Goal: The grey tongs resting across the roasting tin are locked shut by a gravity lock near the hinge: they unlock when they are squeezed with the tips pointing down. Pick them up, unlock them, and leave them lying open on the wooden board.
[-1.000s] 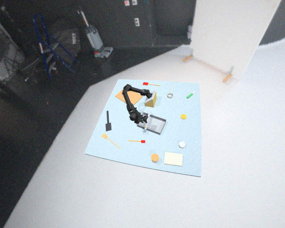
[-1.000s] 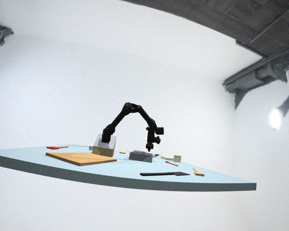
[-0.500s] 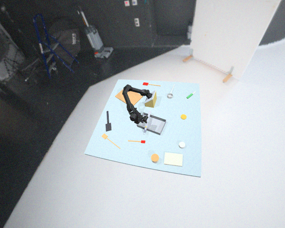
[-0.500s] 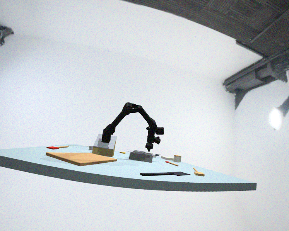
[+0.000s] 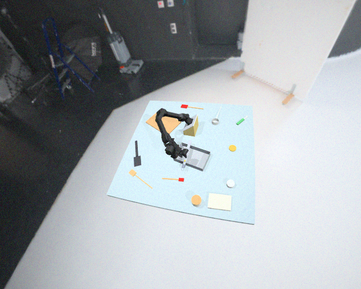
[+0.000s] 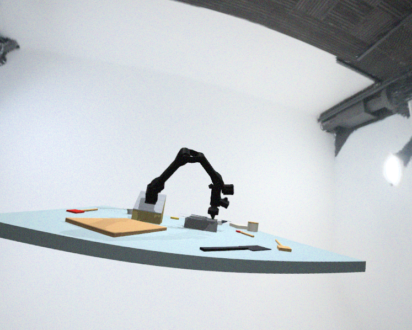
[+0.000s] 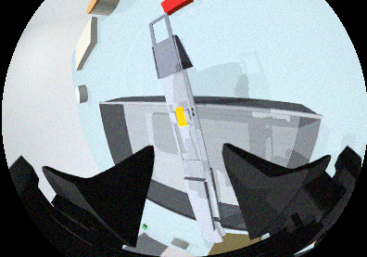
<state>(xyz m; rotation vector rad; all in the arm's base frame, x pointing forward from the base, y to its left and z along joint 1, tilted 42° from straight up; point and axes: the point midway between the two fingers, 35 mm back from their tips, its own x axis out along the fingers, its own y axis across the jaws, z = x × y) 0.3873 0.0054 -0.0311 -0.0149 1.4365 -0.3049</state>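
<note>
My gripper tip is 20 mm short of the yellow lock piece, 20 mm above it and 10 mm to the right of it. Round my gripper tip: roasting tin: 60 mm behind, 50 mm to the left, 50 mm below; then black spatula: 520 mm to the right, 80 mm below, 30 mm ahead; then cream pad: 380 mm to the left, 300 mm ahead, 70 mm below.
</note>
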